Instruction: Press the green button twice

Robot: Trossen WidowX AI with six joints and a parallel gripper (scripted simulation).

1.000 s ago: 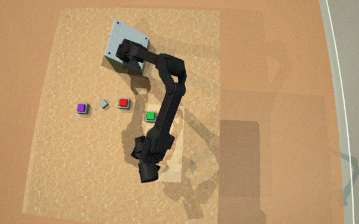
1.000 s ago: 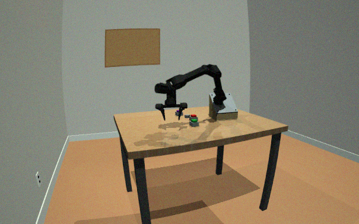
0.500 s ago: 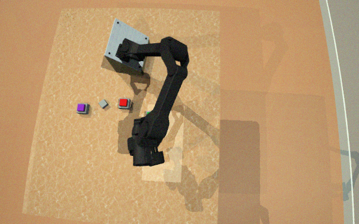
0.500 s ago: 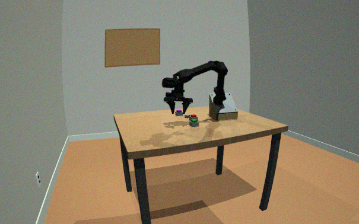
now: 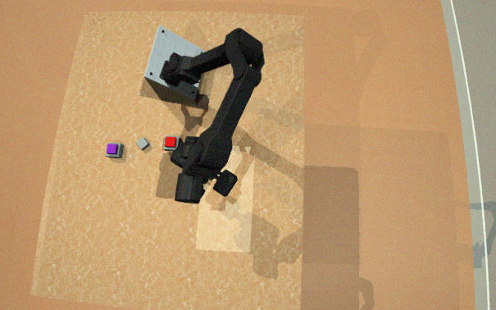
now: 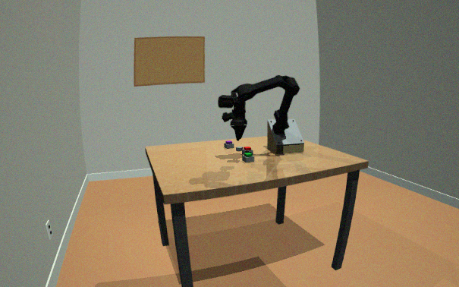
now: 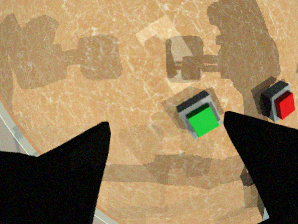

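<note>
The green button is 9 cm below my gripper tip, 6 cm behind it and 3 cm to the right of it. From my gripper tip the other things lie so: red button: 17 cm to the right, 9 cm below, 9 cm behind; purple button: 36 cm to the right, 9 cm below, 2 cm behind; small grey block: 27 cm to the right, 11 cm below, 7 cm behind.
</note>
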